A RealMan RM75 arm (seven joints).
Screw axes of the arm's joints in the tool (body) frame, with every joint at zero. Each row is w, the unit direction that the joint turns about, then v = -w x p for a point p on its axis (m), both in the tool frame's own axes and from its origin. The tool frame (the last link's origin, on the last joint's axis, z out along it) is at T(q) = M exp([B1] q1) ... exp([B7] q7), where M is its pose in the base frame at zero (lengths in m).
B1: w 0 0 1 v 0.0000 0.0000 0.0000
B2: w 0 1 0 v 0.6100 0.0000 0.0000
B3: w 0 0 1 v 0.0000 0.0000 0.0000
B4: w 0 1 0 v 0.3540 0.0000 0.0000
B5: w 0 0 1 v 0.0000 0.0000 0.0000
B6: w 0 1 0 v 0.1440 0.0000 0.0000
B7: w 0 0 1 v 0.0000 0.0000 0.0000
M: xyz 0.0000 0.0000 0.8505 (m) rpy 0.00 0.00 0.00 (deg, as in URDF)
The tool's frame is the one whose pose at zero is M.
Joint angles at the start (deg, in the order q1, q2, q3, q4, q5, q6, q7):
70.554, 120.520, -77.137, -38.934, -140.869, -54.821, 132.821
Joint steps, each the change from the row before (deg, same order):
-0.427, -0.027, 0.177, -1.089, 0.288, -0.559, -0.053
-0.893, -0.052, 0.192, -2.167, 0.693, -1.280, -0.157
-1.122, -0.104, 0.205, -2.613, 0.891, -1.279, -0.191
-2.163, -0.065, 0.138, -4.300, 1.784, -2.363, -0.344
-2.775, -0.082, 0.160, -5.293, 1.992, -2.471, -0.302
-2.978, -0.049, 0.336, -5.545, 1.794, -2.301, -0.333
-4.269, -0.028, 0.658, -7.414, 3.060, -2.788, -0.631
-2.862, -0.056, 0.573, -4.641, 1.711, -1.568, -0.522
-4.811, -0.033, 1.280, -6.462, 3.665, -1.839, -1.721
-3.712, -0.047, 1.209, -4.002, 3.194, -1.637, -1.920
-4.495, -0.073, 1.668, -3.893, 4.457, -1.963, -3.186
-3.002, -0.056, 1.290, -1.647, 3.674, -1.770, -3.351
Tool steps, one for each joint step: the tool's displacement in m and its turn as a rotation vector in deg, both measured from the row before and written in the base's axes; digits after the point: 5 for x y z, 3 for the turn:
-0.00174, -0.00063, 0.00209, -0.086, 0.564, 0.171
-0.00298, -0.00204, 0.00375, -0.403, 0.990, 0.361
-0.00347, -0.00204, 0.00516, -0.244, 1.283, 0.528
-0.00338, -0.00563, 0.00728, -0.894, 2.071, 0.659
-0.00311, -0.00682, 0.01007, -0.606, 2.453, 0.957
-0.00212, -0.00724, 0.01183, -0.160, 2.389, 1.168
-0.00158, -0.01138, 0.01721, -0.044, 3.674, 1.671
0.00123, -0.00720, 0.01228, 0.471, 2.021, 1.097
0.00536, -0.01172, 0.01928, 0.936, 3.679, 1.738
0.00772, -0.00970, 0.01345, 0.382, 2.452, 1.223
0.01156, -0.01222, 0.01519, 0.429, 2.836, 1.756
0.00986, -0.00913, 0.00841, -0.162, 1.715, 1.776

